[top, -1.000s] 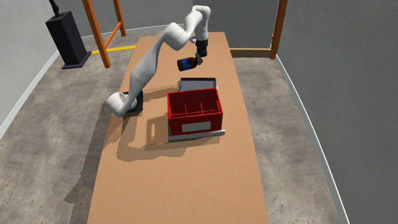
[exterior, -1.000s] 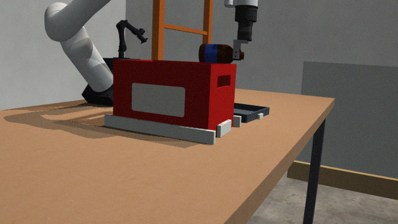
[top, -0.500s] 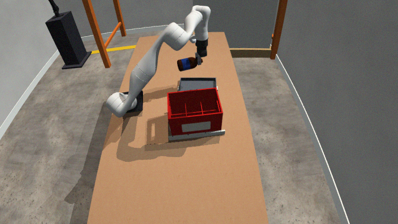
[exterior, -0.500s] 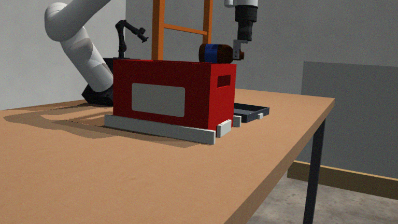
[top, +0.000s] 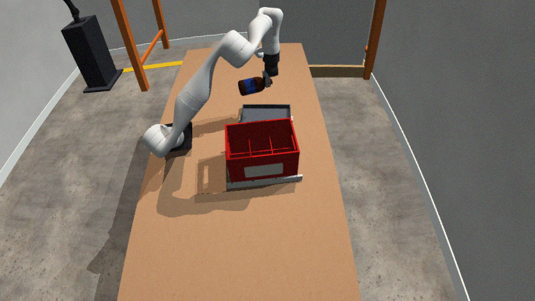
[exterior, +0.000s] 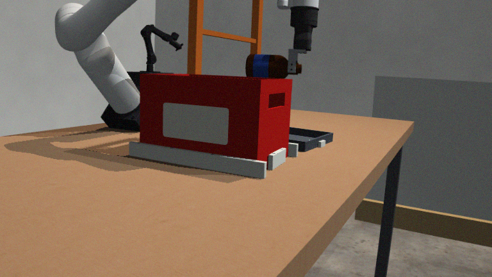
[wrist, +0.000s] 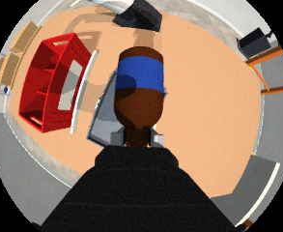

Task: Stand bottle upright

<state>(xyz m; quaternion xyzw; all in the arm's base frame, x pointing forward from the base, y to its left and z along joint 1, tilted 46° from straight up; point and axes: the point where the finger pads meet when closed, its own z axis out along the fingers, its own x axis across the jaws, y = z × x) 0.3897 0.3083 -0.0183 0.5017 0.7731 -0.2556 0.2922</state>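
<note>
Right now the brown bottle is 50 mm behind my hand, 20 mm to the right of it and 10 mm below it. The rest, counted from my hand: dark grey tray (10 mm behind, 50 mm to the right, 190 mm below); red crate (20 mm behind, 320 mm to the right, 120 mm below).
</note>
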